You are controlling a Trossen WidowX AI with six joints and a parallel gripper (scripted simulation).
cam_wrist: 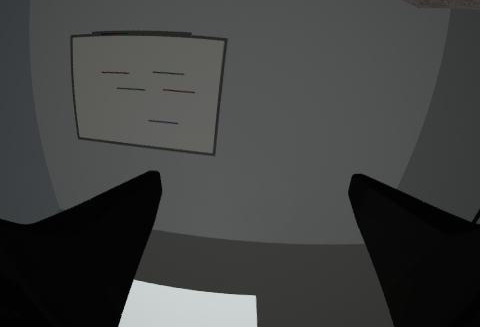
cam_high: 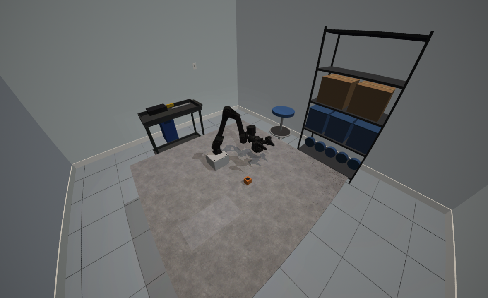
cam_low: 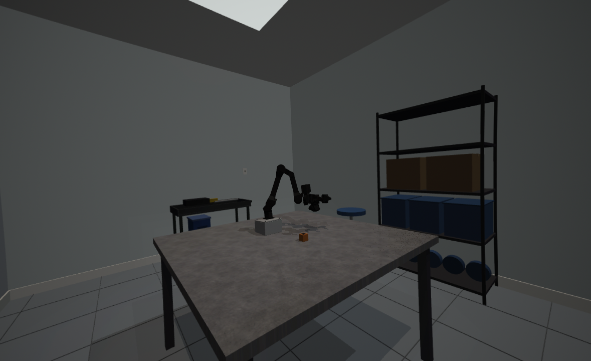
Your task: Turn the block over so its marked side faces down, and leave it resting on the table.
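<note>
Right now my gripper tip is 10 mm short of the orange block, 200 mm to the left of it and 200 mm above it.
</note>
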